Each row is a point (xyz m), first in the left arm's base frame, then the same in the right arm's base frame.
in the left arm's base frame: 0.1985 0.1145 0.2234
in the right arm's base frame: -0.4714 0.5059 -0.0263
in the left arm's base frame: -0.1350 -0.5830 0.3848
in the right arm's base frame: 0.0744 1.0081 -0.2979
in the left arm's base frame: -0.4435 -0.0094 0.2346
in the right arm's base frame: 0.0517 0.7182 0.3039
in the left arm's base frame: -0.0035 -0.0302 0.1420
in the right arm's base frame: -0.2124 0.5400 -0.0141
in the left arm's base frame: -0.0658 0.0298 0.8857
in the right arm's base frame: -0.5262 1.1885 0.1899
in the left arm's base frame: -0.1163 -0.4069 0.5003
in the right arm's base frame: -0.0849 1.0350 -0.1615
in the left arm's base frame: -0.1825 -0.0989 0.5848
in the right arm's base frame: -0.2409 1.0018 0.1230
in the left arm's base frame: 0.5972 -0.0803 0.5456
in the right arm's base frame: -0.7936 0.7743 -0.3795
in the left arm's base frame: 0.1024 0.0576 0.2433
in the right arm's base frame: -0.3803 0.5692 -0.0023
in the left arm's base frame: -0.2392 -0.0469 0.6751
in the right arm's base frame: -0.2679 1.0743 0.2130
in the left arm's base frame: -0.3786 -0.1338 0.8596
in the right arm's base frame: -0.2017 1.3055 0.2694
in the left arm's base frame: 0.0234 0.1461 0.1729
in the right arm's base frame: -0.3406 0.4902 0.1036
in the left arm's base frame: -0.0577 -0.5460 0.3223
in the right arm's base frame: 0.0263 0.9195 -0.3311
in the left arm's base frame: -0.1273 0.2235 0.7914
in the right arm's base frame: -0.5454 1.0419 0.3583
